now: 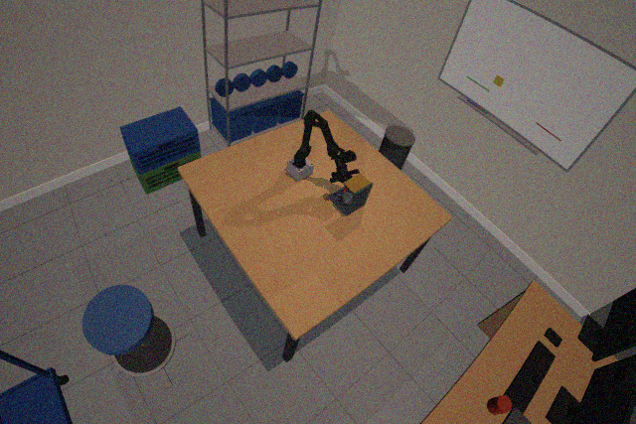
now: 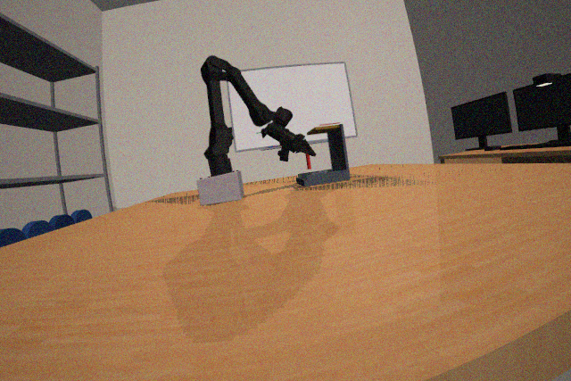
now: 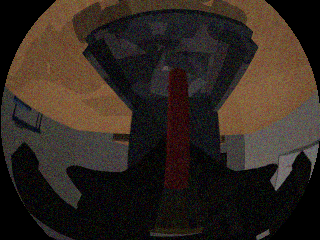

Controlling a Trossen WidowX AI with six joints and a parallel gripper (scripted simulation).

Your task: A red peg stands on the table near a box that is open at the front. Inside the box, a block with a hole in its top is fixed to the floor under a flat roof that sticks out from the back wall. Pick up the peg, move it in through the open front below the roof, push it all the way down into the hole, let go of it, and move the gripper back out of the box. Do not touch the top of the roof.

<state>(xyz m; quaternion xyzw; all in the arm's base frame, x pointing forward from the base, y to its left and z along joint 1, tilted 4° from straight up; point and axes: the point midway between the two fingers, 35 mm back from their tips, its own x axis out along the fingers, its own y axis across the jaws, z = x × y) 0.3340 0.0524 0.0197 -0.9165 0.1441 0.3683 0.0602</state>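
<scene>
Right now the box back wall is 90 mm ahead of my gripper tip and 20 mm to the right of it. From my gripper tip the other things lie so: yellow roof: 90 mm above, 40 mm ahead, 10 mm to the right; then red peg: 30 mm behind, 10 mm to the left, 10 mm below.
</scene>
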